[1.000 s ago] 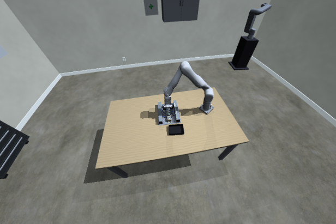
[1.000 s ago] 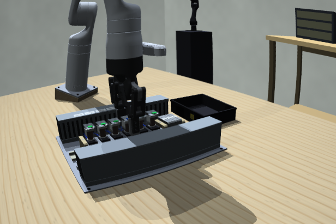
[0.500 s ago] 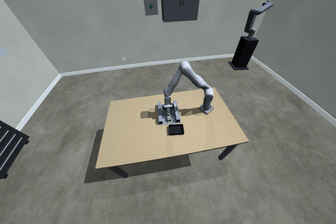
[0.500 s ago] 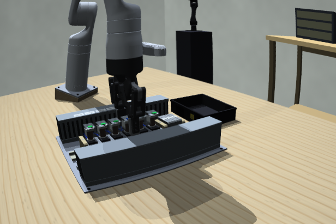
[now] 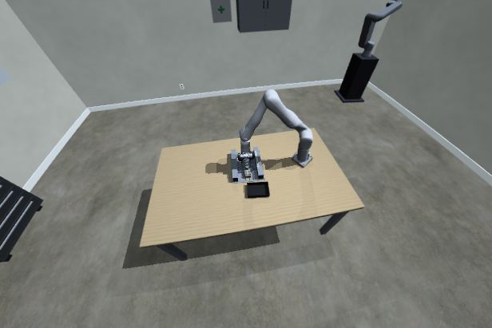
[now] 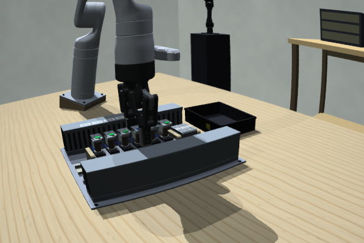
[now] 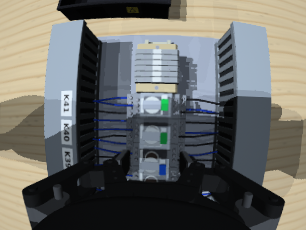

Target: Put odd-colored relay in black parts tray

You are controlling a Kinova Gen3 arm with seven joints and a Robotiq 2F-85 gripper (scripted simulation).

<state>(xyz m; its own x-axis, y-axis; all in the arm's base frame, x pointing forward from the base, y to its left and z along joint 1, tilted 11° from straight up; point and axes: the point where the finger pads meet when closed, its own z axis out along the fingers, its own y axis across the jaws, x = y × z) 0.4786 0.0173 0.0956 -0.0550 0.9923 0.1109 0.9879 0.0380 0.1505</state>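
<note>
Right now the relay is 1 cm below my hand. The rest, counted from my hand: black parts tray (25 cm to the left, 8 cm behind, 4 cm below).
</note>
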